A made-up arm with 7 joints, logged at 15 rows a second.
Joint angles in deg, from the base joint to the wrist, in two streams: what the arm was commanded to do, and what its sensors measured. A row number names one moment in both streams.
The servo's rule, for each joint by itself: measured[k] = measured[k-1] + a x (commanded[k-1-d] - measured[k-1]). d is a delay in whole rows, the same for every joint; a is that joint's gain. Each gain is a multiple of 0.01, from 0.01 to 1. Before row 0 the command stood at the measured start. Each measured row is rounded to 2 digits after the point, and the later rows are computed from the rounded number. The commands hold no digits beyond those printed.
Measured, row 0:
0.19 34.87 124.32 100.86 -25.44 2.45 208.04
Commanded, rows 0 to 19:
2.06 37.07 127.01 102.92 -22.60 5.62 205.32
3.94 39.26 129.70 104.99 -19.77 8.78 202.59
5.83 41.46 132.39 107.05 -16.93 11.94 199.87
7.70 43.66 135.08 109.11 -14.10 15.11 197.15
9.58 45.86 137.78 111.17 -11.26 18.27 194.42
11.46 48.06 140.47 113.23 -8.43 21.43 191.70
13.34 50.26 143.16 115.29 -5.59 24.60 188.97
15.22 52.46 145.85 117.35 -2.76 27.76 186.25
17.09 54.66 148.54 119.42 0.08 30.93 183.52
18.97 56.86 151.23 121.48 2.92 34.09 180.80
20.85 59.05 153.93 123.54 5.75 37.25 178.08
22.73 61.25 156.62 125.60 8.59 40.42 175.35
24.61 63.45 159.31 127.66 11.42 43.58 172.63
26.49 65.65 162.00 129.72 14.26 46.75 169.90
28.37 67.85 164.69 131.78 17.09 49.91 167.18
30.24 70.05 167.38 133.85 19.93 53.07 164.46
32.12 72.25 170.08 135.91 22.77 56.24 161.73
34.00 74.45 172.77 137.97 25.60 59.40 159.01
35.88 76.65 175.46 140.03 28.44 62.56 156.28
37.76 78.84 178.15 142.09 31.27 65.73 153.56
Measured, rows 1 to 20:
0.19 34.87 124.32 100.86 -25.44 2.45 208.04
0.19 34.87 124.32 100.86 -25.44 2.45 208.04
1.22 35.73 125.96 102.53 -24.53 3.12 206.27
2.72 37.11 128.24 104.52 -23.01 4.31 203.88
4.43 38.81 130.77 106.57 -21.06 5.91 201.27
6.23 40.70 133.40 108.63 -18.83 7.84 198.59
8.07 42.71 136.07 110.69 -16.41 10.03 195.88
9.93 44.80 138.75 112.75 -13.86 12.42 193.16
11.81 46.93 141.44 114.81 -11.21 14.98 190.44
13.69 49.09 144.13 116.87 -8.51 17.66 187.72
15.56 51.26 146.82 118.94 -5.76 20.45 184.99
17.44 53.44 149.51 121.00 -2.98 23.31 182.27
19.32 55.63 152.21 123.06 -0.19 26.24 179.55
21.20 57.82 154.90 125.12 2.62 29.22 176.82
23.08 60.02 157.59 127.18 5.44 32.24 174.10
24.96 62.22 160.28 129.24 8.26 35.29 171.37
26.84 64.42 162.97 131.30 11.09 38.36 168.65
28.71 66.62 165.66 133.37 13.92 41.45 165.93
30.59 68.82 168.36 135.43 16.75 44.56 163.20
32.47 71.02 171.05 137.49 19.58 47.68 160.48
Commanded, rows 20 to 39:
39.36 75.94 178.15 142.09 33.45 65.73 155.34
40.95 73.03 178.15 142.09 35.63 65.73 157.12
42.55 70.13 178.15 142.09 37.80 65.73 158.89
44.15 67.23 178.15 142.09 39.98 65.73 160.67
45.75 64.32 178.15 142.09 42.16 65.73 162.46
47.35 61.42 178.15 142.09 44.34 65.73 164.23
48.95 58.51 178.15 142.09 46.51 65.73 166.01
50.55 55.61 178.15 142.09 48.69 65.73 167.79
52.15 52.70 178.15 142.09 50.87 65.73 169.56
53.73 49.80 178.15 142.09 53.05 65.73 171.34
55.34 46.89 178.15 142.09 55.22 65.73 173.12
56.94 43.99 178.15 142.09 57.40 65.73 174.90
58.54 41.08 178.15 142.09 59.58 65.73 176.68
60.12 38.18 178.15 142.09 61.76 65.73 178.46
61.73 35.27 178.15 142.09 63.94 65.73 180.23
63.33 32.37 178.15 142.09 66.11 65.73 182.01
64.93 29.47 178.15 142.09 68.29 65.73 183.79
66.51 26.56 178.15 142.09 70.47 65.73 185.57
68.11 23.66 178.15 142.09 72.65 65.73 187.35
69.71 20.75 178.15 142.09 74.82 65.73 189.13
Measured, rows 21 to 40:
34.35 73.22 173.74 139.55 22.42 50.80 157.75
36.23 75.41 176.43 141.61 25.25 53.94 155.03
37.95 75.62 177.48 142.00 27.87 56.42 155.23
39.60 74.61 177.89 142.07 30.35 58.38 156.46
41.22 72.86 178.05 142.09 32.73 59.92 158.04
42.83 70.66 178.11 142.09 35.05 61.14 159.75
44.44 68.19 178.13 142.09 37.33 62.10 161.51
46.04 65.55 178.14 142.09 39.57 62.86 163.28
47.64 62.80 178.15 142.09 41.79 63.46 165.05
49.24 60.00 178.15 142.09 44.00 63.94 166.83
50.84 57.15 178.15 142.09 46.20 64.32 168.60
52.43 54.28 178.15 142.09 48.39 64.62 170.38
54.03 51.40 178.15 142.09 50.58 64.85 172.16
55.63 48.51 178.15 142.09 52.76 65.03 173.94
57.23 45.61 178.15 142.09 54.94 65.18 175.72
58.82 42.71 178.15 142.09 57.12 65.30 177.50
60.42 39.81 178.15 142.09 59.30 65.39 179.27
62.02 36.91 178.15 142.09 61.48 65.46 181.05
63.62 34.01 178.15 142.09 63.66 65.52 182.83
65.21 31.10 178.15 142.09 65.84 65.56 184.61

